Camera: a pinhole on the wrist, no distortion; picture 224 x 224 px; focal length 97.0 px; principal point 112.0 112.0 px. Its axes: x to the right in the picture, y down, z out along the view. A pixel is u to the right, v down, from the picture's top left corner.
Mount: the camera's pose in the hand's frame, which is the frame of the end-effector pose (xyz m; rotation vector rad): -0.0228 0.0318 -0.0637 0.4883 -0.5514 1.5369
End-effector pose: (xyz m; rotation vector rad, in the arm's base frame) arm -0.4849 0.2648 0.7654 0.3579 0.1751 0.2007
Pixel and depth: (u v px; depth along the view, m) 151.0 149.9 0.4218
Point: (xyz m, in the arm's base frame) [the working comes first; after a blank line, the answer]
In the camera's frame: 0.1696 0.1648 0.4218

-0.5933 0.0103 1.0948
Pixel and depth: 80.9 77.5 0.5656
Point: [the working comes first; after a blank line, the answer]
In the camera's frame: -0.1813 -0.2012 0.5656

-0.1894 -0.2074 0.8354
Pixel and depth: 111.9 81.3 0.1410
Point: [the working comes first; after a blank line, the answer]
In the camera's frame: -0.0001 -0.0446 0.1410

-0.4487 0.2027 0.7889
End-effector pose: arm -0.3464 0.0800 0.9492 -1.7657 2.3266 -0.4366
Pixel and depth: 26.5 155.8 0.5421
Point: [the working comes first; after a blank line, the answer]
In the camera's frame: -0.4778 0.2448 0.5421

0.3625 0.1570 1.1201
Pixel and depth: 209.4 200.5 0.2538
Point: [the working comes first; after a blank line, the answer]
In the camera's frame: 0.2548 0.2316 0.2538

-0.2477 0.3256 0.6518
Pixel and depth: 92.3 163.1 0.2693
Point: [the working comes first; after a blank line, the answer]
In the camera's frame: -0.0547 0.1419 0.2693

-0.1028 0.1860 0.9040
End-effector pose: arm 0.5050 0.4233 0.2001 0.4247 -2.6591 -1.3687
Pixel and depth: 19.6 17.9 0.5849
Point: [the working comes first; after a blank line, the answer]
In the camera's frame: -0.5572 -0.5674 0.5849

0.1073 -0.0971 -0.4753
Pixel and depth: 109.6 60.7 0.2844
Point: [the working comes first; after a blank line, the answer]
In the camera's frame: -0.0070 -0.1504 0.2844

0.3809 0.4335 -0.0164
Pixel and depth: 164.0 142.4 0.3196
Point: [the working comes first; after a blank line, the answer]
In the camera's frame: 0.1713 0.1002 0.3196

0.5758 0.6726 0.0094
